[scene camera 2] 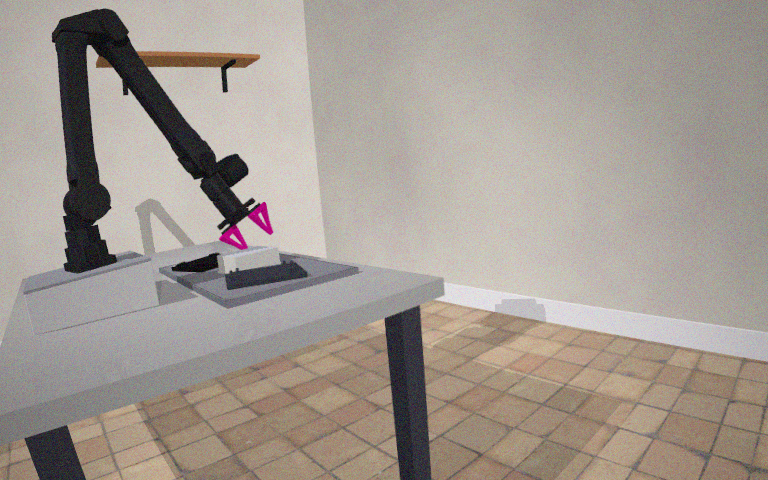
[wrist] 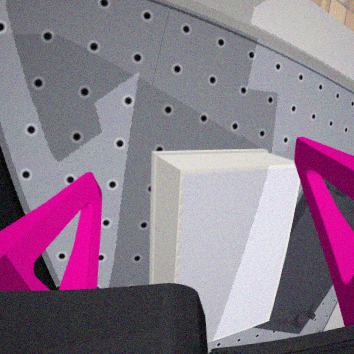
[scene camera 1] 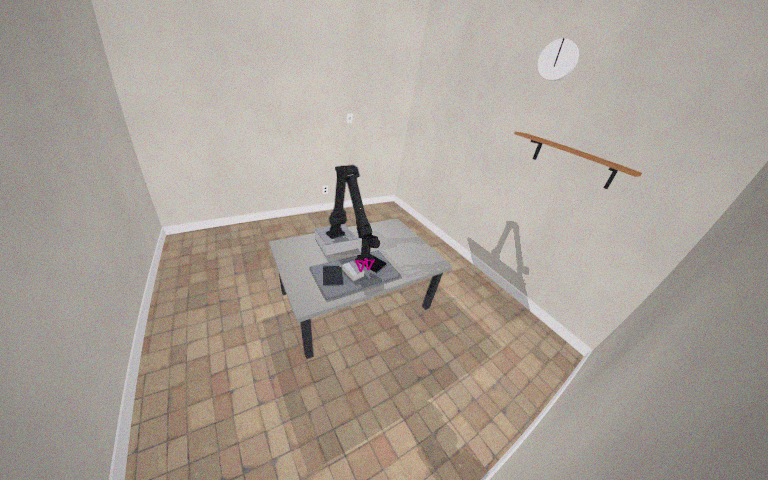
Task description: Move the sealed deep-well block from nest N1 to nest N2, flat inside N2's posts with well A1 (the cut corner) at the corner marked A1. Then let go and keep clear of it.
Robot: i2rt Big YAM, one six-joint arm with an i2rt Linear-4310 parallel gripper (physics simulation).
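Pixels of known places: gripper, fingertip midpoint: (scene camera 2: 259,242) (wrist: 193,165) (scene camera 1: 364,271); arm's base, origin of the base link: (scene camera 2: 90,266) (scene camera 1: 335,234).
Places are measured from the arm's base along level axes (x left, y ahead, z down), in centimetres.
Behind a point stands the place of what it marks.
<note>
The sealed deep-well block (scene camera 1: 353,271) @(x -11.4, y 37.0, z 3.2 cm) (scene camera 2: 249,261) @(x -13.7, y 31.8, z 4.8 cm) (wrist: 225,225) @(x -8.4, y 37.3, z 3.2 cm) is a white box on the grey perforated board, between two dark nests. One nest (scene camera 1: 332,275) @(x -22.4, y 30.3, z 6.1 cm) (scene camera 2: 266,276) @(x -25.7, y 27.1, z 6.2 cm) (wrist: 305,260) @(x -20.1, y 30.2, z 6.2 cm) is dark grey with small posts, close beside the block. The other nest (scene camera 1: 377,264) @(x 8.8, y 37.8, z 6.2 cm) (scene camera 2: 197,264) @(x 3.0, y 27.4, z 5.7 cm) looks black, on the block's other side. The labels N1, N2 and A1 and the cut corner cannot be made out. My gripper (scene camera 1: 365,270) @(x -5.8, y 41.1, z 2.5 cm) (scene camera 2: 257,240) @(x -5.8, y 41.1, z 2.5 cm) (wrist: 193,165) @(x -5.8, y 41.1, z 2.5 cm) is open and empty, with its magenta fingers tilted above the block. The block's near end is hidden in the wrist view.
The perforated board (scene camera 1: 339,293) @(x -26.9, y 44.3, z 7.4 cm) (scene camera 2: 334,271) @(x -33.3, y 38.9, z 7.4 cm) (wrist: 60,115) @(x -0.2, y 43.1, z 7.3 cm) lies on the grey table (scene camera 1: 288,277) @(x -44.7, y 14.8, z 8.7 cm) (scene camera 2: 169,339) @(x -35.2, y -0.1, z 8.6 cm). The arm's base stands on a pale raised box (scene camera 1: 336,245) @(x -5.9, y 10.1, z 1.8 cm) (scene camera 2: 96,297) @(x -11.2, y -3.1, z 4.4 cm) at the back. A wooden shelf (scene camera 1: 577,152) (scene camera 2: 198,58) hangs on the wall.
</note>
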